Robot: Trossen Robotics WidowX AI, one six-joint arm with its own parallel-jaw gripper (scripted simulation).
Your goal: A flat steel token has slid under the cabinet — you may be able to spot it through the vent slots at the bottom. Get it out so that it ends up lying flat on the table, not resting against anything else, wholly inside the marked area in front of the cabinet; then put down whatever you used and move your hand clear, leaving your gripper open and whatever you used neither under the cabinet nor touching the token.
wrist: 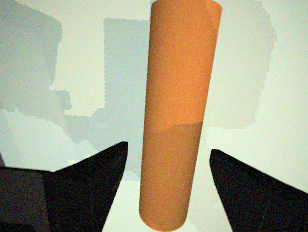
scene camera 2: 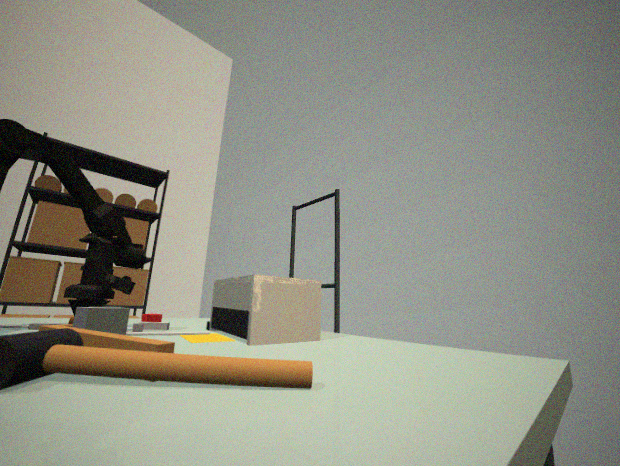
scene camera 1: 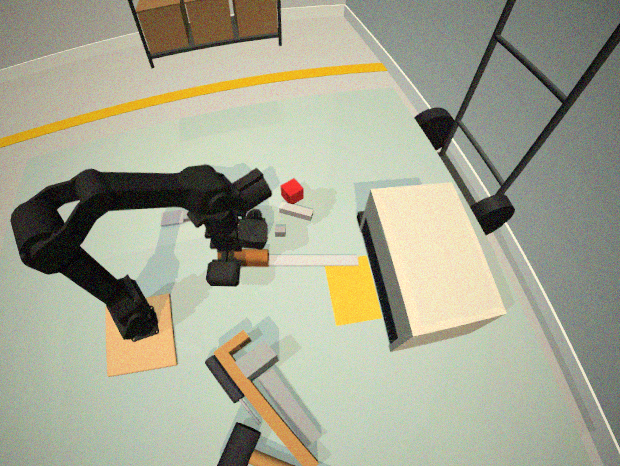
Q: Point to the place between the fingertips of my gripper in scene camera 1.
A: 234, 259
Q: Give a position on a cream cabinet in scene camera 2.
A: At 264, 310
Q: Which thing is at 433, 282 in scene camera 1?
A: A cream cabinet.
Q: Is my gripper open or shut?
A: Open.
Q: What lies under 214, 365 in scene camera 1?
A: A dark cylinder.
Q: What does my gripper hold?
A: Nothing.
